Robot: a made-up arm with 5 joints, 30 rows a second.
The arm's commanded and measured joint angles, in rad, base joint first. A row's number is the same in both.
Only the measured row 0 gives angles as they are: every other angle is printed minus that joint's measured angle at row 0.
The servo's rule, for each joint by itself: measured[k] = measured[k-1] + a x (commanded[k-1-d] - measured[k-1]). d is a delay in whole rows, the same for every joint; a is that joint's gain. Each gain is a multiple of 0.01, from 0.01 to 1. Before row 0 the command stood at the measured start. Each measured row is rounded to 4 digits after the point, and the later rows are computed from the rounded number. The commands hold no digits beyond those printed.
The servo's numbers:
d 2
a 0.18 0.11 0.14 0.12 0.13
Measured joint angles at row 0:
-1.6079 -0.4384 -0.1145 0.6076 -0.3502
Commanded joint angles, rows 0 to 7:
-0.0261 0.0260 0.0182 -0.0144 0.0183
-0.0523 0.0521 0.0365 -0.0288 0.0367
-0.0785 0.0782 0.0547 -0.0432 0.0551
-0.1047 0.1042 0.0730 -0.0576 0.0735
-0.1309 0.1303 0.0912 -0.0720 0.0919
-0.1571 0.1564 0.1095 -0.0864 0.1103
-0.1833 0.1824 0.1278 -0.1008 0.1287
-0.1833 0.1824 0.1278 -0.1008 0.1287
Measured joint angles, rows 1 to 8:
0.0000 0.0000 0.0000 0.0000 0.0000
0.0000 0.0000 0.0000 0.0000 0.0000
-0.0047 0.0029 0.0025 -0.0017 0.0024
-0.0133 0.0083 0.0073 -0.0050 0.0069
-0.0250 0.0160 0.0139 -0.0096 0.0132
-0.0393 0.0257 0.0222 -0.0154 0.0210
-0.0558 0.0372 0.0319 -0.0222 0.0302
-0.0740 0.0503 0.0428 -0.0299 0.0406

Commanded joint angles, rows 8 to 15:
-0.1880 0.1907 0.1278 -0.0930 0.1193
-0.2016 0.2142 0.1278 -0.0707 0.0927
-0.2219 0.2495 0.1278 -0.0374 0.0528
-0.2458 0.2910 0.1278 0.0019 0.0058
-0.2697 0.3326 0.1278 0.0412 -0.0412
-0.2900 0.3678 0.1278 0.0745 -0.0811
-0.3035 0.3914 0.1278 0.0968 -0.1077
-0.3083 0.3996 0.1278 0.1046 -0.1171
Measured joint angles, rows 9 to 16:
-0.0937 0.0648 0.0547 -0.0384 0.0521
-0.1098 0.0777 0.0649 -0.0459 0.0621
-0.1239 0.0901 0.0737 -0.0516 0.0695
-0.1379 0.1038 0.0813 -0.0539 0.0725
-0.1530 0.1198 0.0878 -0.0519 0.0699
-0.1697 0.1386 0.0934 -0.0454 0.0616
-0.1877 0.1599 0.0982 -0.0350 0.0482
-0.2061 0.1828 0.1023 -0.0219 0.0314

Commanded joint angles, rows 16 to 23:
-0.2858 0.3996 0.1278 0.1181 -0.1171
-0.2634 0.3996 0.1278 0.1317 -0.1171
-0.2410 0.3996 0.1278 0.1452 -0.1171
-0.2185 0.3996 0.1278 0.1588 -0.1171
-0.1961 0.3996 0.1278 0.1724 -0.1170
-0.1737 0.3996 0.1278 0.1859 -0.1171
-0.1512 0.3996 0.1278 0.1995 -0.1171
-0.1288 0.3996 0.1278 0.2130 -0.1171
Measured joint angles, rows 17 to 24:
-0.2236 0.2057 0.1059 -0.0077 0.0133
-0.2388 0.2270 0.1090 0.0058 -0.0037
-0.2473 0.2460 0.1116 0.0193 -0.0184
-0.2502 0.2629 0.1139 0.0328 -0.0312
-0.2485 0.2779 0.1158 0.0463 -0.0424
-0.2431 0.2913 0.1175 0.0598 -0.0521
-0.2346 0.3032 0.1189 0.0733 -0.0605
-0.2236 0.3138 0.1201 0.0868 -0.0679

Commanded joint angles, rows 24 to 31:
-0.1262 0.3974 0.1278 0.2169 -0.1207
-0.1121 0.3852 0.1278 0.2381 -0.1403
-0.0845 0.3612 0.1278 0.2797 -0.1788
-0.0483 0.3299 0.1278 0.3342 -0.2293
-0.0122 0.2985 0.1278 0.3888 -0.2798
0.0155 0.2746 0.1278 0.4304 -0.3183
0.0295 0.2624 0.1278 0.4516 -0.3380
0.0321 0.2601 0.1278 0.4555 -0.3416
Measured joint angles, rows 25 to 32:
-0.2106 0.3232 0.1212 0.1003 -0.0743
-0.1959 0.3316 0.1221 0.1138 -0.0799
-0.1834 0.3388 0.1229 0.1262 -0.0852
-0.1706 0.3439 0.1236 0.1396 -0.0924
-0.1551 0.3458 0.1242 0.1564 -0.1036
-0.1359 0.3441 0.1247 0.1777 -0.1199
-0.1136 0.3391 0.1251 0.2030 -0.1407
-0.0904 0.3320 0.1255 0.2303 -0.1638

